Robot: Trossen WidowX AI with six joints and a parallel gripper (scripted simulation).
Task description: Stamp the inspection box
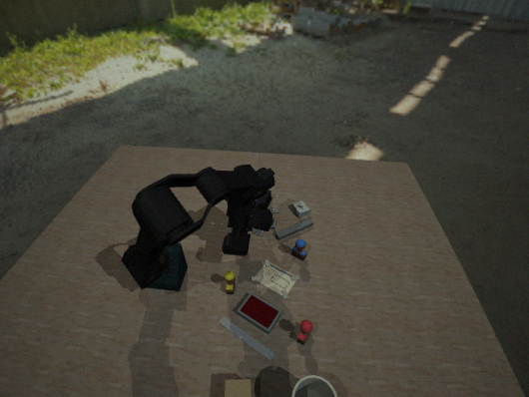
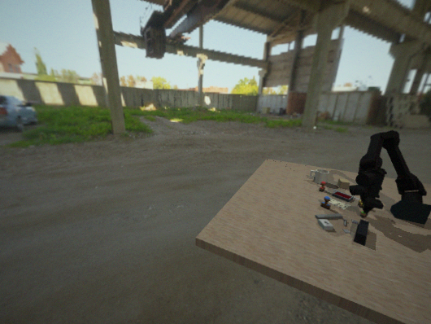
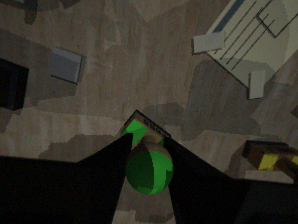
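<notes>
Right now the ink pad is 5 cm ahead of my gripper tip, 19 cm to the right of it and 2 cm below it. Round my gripper tip: yellow stamp: 2 cm behind, 12 cm to the right, 1 cm below; green stamp: right at my gripper tip; cream card: 9 cm ahead, 9 cm to the right, 3 cm below.
</notes>
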